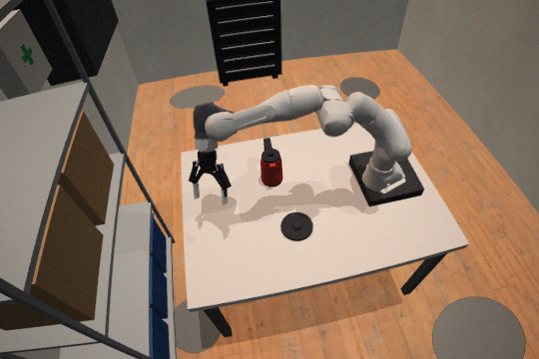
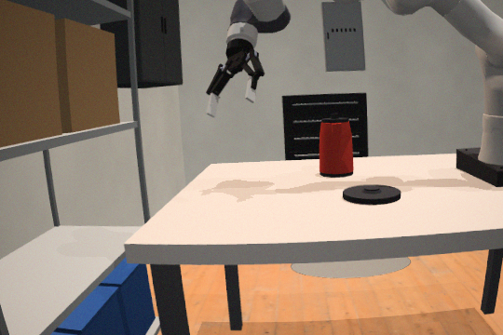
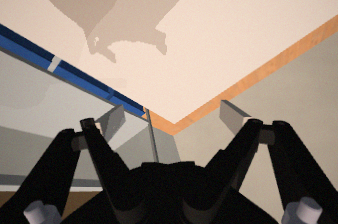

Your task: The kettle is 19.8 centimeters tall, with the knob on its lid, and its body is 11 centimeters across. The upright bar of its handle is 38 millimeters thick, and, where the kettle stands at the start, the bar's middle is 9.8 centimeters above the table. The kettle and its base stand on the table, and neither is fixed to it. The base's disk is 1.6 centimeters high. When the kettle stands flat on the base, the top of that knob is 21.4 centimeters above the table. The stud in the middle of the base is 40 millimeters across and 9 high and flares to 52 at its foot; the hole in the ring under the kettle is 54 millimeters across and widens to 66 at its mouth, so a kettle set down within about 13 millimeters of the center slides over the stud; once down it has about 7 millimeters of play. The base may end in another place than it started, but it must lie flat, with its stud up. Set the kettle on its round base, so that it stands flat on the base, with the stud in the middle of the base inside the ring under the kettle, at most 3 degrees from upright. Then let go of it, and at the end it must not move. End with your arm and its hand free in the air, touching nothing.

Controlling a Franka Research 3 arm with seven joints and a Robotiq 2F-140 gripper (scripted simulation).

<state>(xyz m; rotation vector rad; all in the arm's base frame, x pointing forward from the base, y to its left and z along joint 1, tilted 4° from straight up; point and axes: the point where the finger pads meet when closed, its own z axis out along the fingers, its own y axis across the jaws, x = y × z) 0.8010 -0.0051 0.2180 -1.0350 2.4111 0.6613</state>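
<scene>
Now: hand 320 mm past the red kettle, 250 mm to the left of it and 150 mm above it. Also, from my hand: black round base 350 mm behind, 230 mm below, 100 mm to the left.
</scene>
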